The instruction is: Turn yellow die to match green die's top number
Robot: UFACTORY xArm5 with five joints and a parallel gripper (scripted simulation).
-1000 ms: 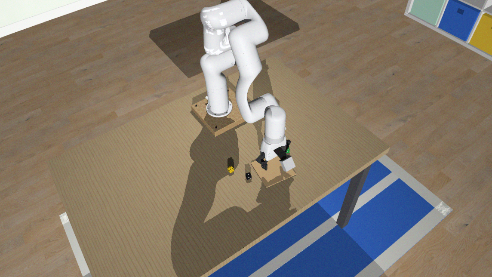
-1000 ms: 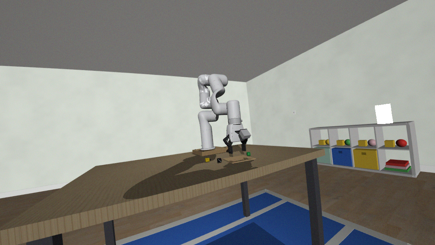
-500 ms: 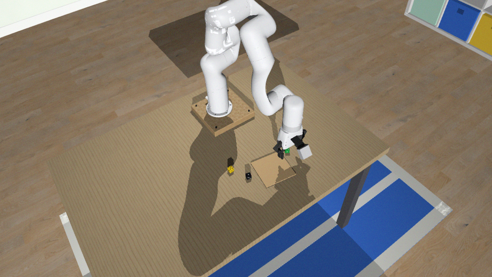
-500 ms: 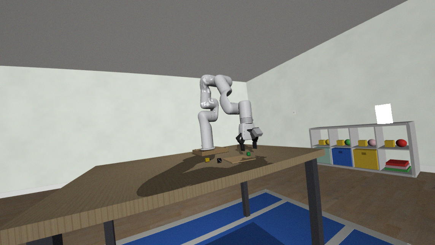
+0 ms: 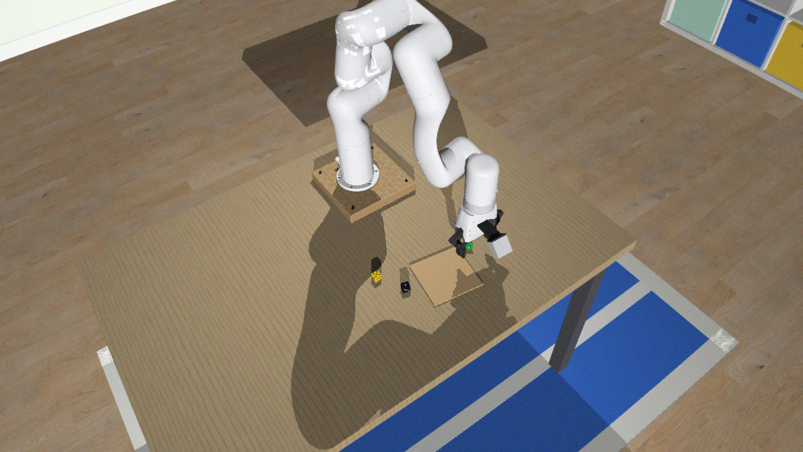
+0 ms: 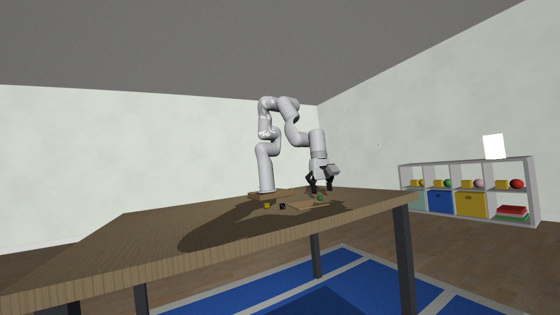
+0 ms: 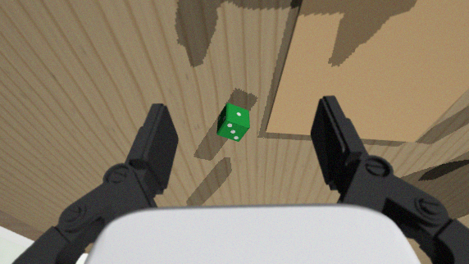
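Right now my hand is 3 cm past the green die, 1 cm to the right of it and 4 cm above it. The rest, counted from my hand: tan mat: 10 cm to the right, 5 cm below; then yellow die: 12 cm behind, 23 cm to the right, 4 cm below; then black die: 4 cm behind, 20 cm to the right, 4 cm below.
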